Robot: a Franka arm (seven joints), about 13 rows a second.
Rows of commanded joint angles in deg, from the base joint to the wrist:
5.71, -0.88, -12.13, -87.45, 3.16, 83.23, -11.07
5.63, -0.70, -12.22, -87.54, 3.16, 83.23, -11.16
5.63, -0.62, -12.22, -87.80, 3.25, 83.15, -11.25
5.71, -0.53, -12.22, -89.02, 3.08, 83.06, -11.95
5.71, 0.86, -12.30, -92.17, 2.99, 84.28, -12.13
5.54, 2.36, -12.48, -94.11, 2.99, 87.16, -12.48
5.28, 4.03, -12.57, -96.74, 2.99, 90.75, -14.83
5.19, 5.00, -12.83, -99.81, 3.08, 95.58, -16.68
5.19, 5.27, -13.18, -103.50, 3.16, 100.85, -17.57
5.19, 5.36, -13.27, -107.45, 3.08, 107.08, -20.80
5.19, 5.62, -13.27, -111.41, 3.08, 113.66, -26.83
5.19, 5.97, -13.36, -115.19, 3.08, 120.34, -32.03
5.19, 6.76, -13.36, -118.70, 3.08, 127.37, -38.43
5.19, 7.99, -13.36, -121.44, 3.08, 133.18, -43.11
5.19, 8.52, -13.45, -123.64, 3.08, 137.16, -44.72
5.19, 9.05, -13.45, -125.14, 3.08, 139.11, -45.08
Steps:
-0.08, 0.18, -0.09, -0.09, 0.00, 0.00, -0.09
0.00, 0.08, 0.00, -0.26, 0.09, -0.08, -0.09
0.08, 0.09, 0.00, -1.22, -0.17, -0.09, -0.70
0.00, 1.39, -0.08, -3.15, -0.09, 1.22, -0.18
-0.17, 1.50, -0.18, -1.94, 0.00, 2.88, -0.35
-0.26, 1.67, -0.09, -2.63, 0.00, 3.59, -2.35
-0.09, 0.97, -0.26, -3.07, 0.09, 4.83, -1.85
0.00, 0.27, -0.35, -3.69, 0.08, 5.27, -0.89
0.00, 0.09, -0.09, -3.95, -0.08, 6.23, -3.23
0.00, 0.26, 0.00, -3.96, 0.00, 6.58, -6.03
0.00, 0.35, -0.09, -3.78, 0.00, 6.68, -5.20
0.00, 0.79, 0.00, -3.51, 0.00, 7.03, -6.40
0.00, 1.23, 0.00, -2.74, 0.00, 5.81, -4.68
0.00, 0.53, -0.09, -2.20, 0.00, 3.98, -1.61
0.00, 0.53, 0.00, -1.50, 0.00, 1.95, -0.36

